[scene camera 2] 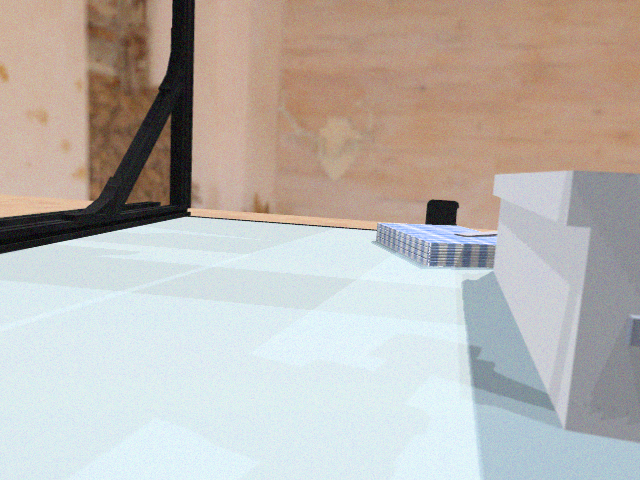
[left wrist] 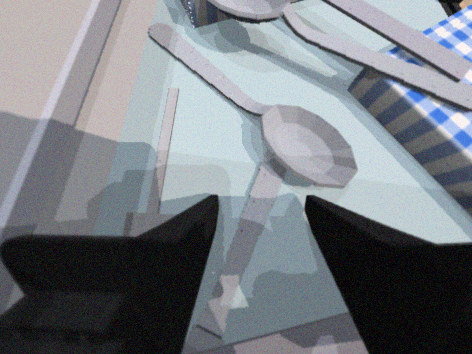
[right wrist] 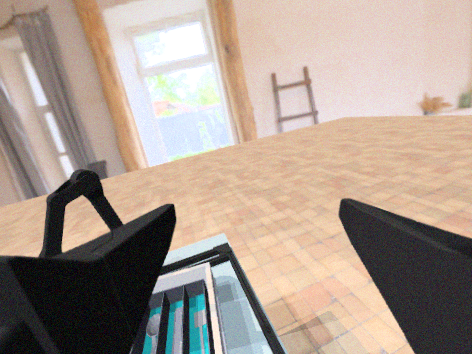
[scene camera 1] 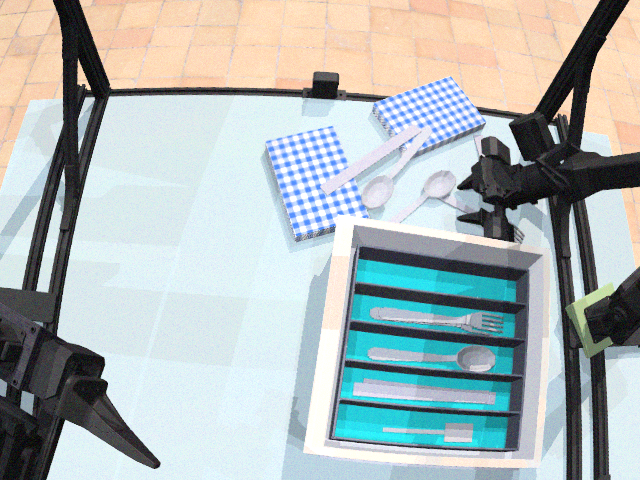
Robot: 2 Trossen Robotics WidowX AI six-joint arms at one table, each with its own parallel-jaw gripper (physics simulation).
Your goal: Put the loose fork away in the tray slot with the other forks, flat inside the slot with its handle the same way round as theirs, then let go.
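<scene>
The loose fork [scene camera 1: 458, 202] [left wrist: 245, 230] lies beyond the tray's top wall. Its handle end is under a spoon bowl, and its tines show past my gripper, toward the lower right in scene camera 1. My left gripper [scene camera 1: 459, 203] [left wrist: 261, 201] is open and empty above the fork, fingertips on either side of its handle. The middle of the fork is hidden in scene camera 1. The tray [scene camera 1: 333, 299] [right wrist: 212, 300] holds forks [scene camera 1: 439, 317] in the second slot from the top, handles left, tines right. My right gripper [right wrist: 257, 209] is open and empty, far from the tray.
One spoon [scene camera 1: 439, 184] [left wrist: 307, 145] overlaps the fork's handle. A flat strip [scene camera 1: 478, 144] [left wrist: 300, 342] lies near the tines. A second spoon [scene camera 1: 377, 191] and a knife [scene camera 1: 361, 162] lie by two checkered cloth stacks [scene camera 1: 310, 180] [scene camera 1: 434, 111]. A thin utensil [left wrist: 167, 130] lies along the tray wall.
</scene>
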